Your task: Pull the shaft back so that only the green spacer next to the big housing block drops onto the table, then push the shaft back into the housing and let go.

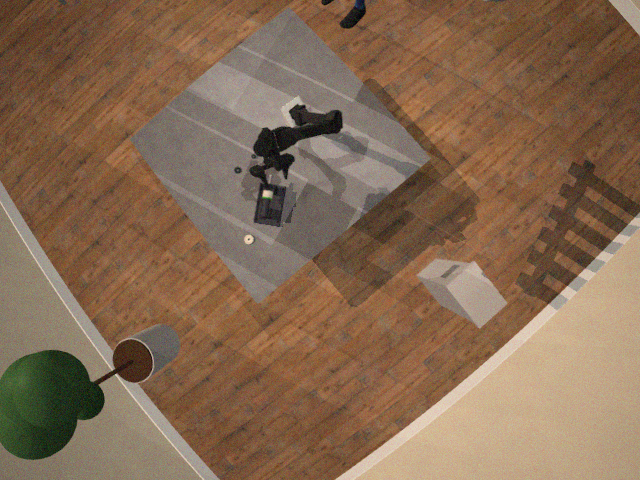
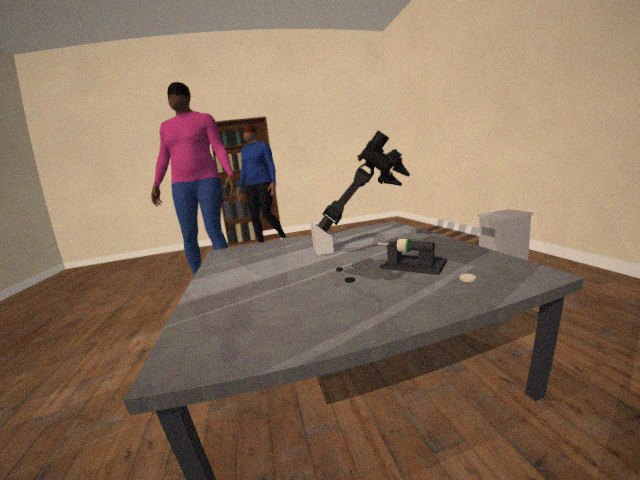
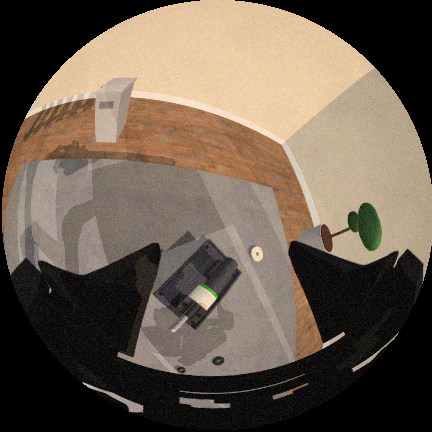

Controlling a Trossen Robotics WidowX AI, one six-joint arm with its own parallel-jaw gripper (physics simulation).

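Seen in the pictures: gripper, fingertip midpoint: point(image 1: 277, 183) point(image 2: 405, 180) point(image 3: 226, 249); arm's base, link origin: point(image 1: 296, 112) point(image 2: 321, 228).
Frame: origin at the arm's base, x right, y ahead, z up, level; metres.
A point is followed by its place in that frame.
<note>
My gripper point(image 1: 276, 179) {x -0.303, y 0.323, z 0.213 m} point(image 2: 404, 179) {x -0.303, y 0.323, z 0.213 m} point(image 3: 226, 249) {x -0.303, y 0.323, z 0.213 m} is open and empty, high above the table near the shaft end of the fixture. The grey shaft point(image 1: 269, 178) {x -0.172, y 0.336, z -0.033 m} point(image 2: 383, 243) {x -0.175, y 0.340, z -0.032 m} point(image 3: 179, 323) {x -0.180, y 0.337, z -0.030 m} sticks out past the small dark support point(image 2: 392, 254) {x -0.188, y 0.391, z -0.069 m}. The thin green spacer point(image 1: 266, 197) {x -0.247, y 0.413, z -0.014 m} point(image 2: 407, 244) {x -0.235, y 0.430, z -0.027 m} point(image 3: 209, 290) {x -0.251, y 0.409, z -0.012 m} is in line with the shaft, against the big dark housing block point(image 2: 425, 251) point(image 3: 224, 272). A wider cream spacer point(image 1: 266, 192) {x -0.228, y 0.396, z -0.009 m} point(image 2: 401, 245) point(image 3: 201, 298) {x -0.236, y 0.389, z -0.012 m} sits between the green one and the support. Any shaft inside the spacers is hidden.
A cream disc point(image 1: 245, 239) {x -0.323, y 0.664, z -0.108 m} point(image 2: 463, 278) {x -0.313, y 0.655, z -0.108 m} point(image 3: 253, 251) {x -0.344, y 0.634, z -0.108 m} lies on the table point(image 1: 206, 149) {x 0.247, y 0.513, z -0.116 m} point(image 2: 248, 330) {x 0.387, y 0.654, z -0.116 m} beyond the housing end. Two small dark rings point(image 1: 235, 169) {x 0.030, y 0.454, z -0.110 m} point(image 2: 349, 279) {x 0.018, y 0.441, z -0.115 m} point(image 3: 214, 361) {x 0.016, y 0.433, z -0.110 m} lie off the shaft end. The arm's pale base point(image 2: 322, 243) {x 0.019, y 0.063, z -0.060 m} stands behind. Two people stand beyond the table.
</note>
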